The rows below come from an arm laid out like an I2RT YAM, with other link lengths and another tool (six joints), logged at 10 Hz.
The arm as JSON. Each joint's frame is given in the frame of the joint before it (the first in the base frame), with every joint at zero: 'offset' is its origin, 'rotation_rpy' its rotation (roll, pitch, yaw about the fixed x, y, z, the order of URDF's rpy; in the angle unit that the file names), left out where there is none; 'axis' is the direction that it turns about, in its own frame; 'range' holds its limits. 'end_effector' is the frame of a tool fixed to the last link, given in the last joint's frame.
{
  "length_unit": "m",
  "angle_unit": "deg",
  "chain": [
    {
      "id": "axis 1",
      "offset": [
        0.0,
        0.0,
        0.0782
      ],
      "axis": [
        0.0,
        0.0,
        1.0
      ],
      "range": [
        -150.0,
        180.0
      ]
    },
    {
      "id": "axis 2",
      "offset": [
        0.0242,
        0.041,
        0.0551
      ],
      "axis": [
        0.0,
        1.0,
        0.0
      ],
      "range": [
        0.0,
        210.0
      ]
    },
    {
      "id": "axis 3",
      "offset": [
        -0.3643,
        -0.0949,
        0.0
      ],
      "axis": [
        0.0,
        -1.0,
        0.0
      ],
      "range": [
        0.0,
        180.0
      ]
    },
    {
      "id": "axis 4",
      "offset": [
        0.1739,
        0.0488,
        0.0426
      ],
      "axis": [
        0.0,
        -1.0,
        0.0
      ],
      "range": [
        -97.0,
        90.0
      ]
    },
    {
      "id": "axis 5",
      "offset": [
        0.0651,
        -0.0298,
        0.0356
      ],
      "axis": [
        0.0,
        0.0,
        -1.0
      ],
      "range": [
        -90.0,
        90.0
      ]
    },
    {
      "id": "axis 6",
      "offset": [
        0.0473,
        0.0,
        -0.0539
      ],
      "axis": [
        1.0,
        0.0,
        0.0
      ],
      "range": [
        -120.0,
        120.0
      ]
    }
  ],
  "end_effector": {
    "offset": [
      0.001,
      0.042,
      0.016
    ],
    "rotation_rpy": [
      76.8,
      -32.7,
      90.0
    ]
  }
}
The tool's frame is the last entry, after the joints.
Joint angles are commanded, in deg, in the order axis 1, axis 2, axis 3, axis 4, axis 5, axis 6. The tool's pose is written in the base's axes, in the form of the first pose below.
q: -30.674 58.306 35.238 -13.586 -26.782 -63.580
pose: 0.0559 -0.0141 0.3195; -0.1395 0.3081 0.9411; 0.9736 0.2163 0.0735; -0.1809 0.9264 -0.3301
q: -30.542 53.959 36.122 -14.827 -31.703 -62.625
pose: 0.0415 -0.0024 0.3267; -0.1874 0.2153 0.9584; 0.9667 0.2134 0.1411; -0.1742 0.9529 -0.2481
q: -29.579 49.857 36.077 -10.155 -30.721 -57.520
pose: 0.0369 0.0029 0.3347; -0.1315 0.1056 0.9857; 0.9718 0.2099 0.1072; -0.1956 0.9720 -0.1302
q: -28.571 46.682 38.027 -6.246 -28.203 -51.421
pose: 0.0355 0.0058 0.3515; -0.0532 -0.0078 0.9986; 0.9793 0.1949 0.0537; -0.1951 0.9808 -0.0027
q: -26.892 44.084 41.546 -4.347 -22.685 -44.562
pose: 0.0338 0.0072 0.3743; 0.0522 -0.1093 0.9926; 0.9859 0.1637 -0.0339; -0.1588 0.9804 0.1164
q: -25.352 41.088 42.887 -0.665 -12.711 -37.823
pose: 0.0306 0.0051 0.3914; 0.2196 -0.2211 0.9502; 0.9711 0.1430 -0.1912; -0.0936 0.9647 0.2461
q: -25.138 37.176 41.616 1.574 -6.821 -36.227
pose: 0.0190 0.0064 0.3906; 0.3201 -0.2890 0.9022; 0.9445 0.1713 -0.2802; -0.0736 0.9419 0.3278
